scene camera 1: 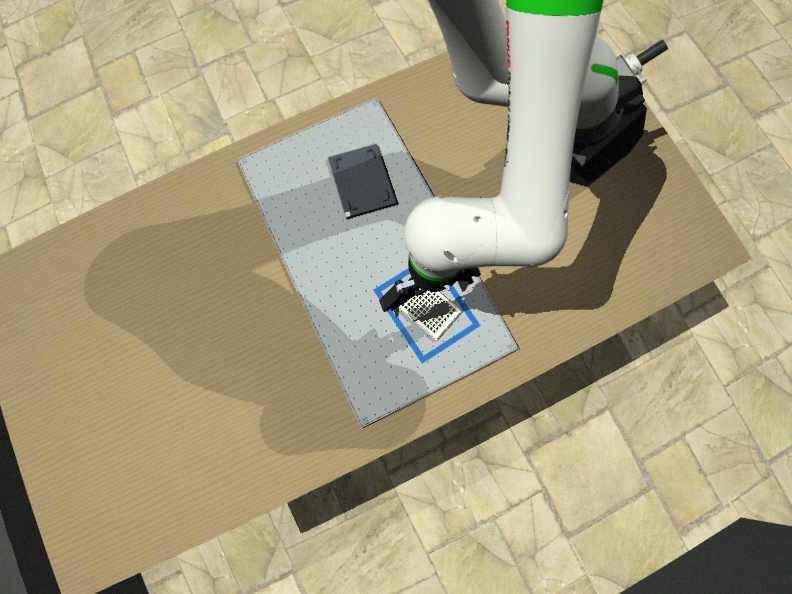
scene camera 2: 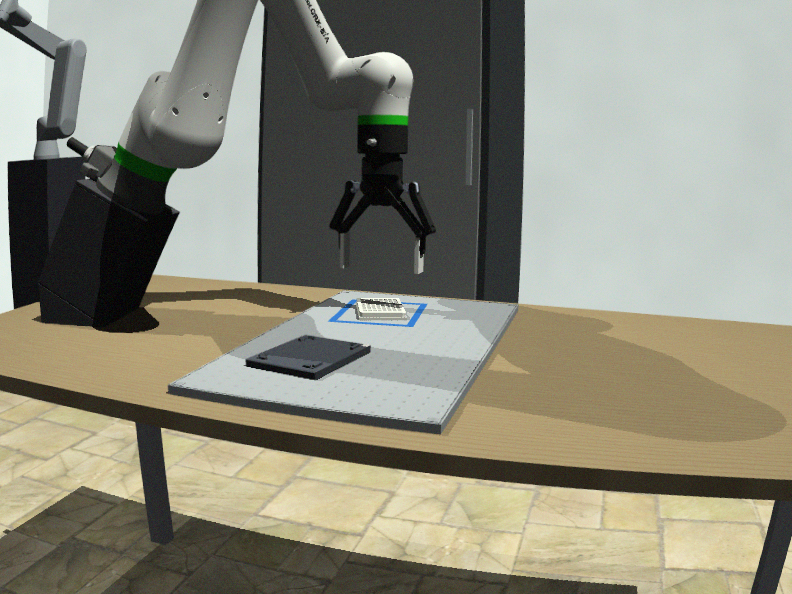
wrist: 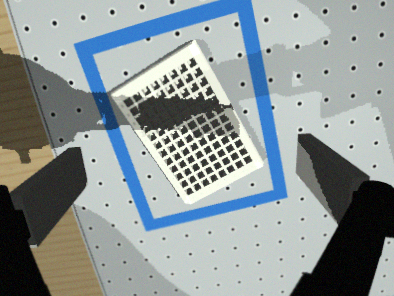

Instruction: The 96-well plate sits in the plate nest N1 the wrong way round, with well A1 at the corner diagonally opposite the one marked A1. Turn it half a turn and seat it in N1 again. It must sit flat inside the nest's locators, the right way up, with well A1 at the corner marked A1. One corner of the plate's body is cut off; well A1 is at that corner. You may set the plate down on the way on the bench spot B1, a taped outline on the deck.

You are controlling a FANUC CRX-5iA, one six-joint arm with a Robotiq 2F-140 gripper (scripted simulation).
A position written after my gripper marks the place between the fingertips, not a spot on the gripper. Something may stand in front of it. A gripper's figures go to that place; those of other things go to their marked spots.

My gripper (scene camera 1: 428, 297): 1.17 m from the lens. A white 96-well plate (scene camera 1: 419, 309): 1.24 m from the lens.
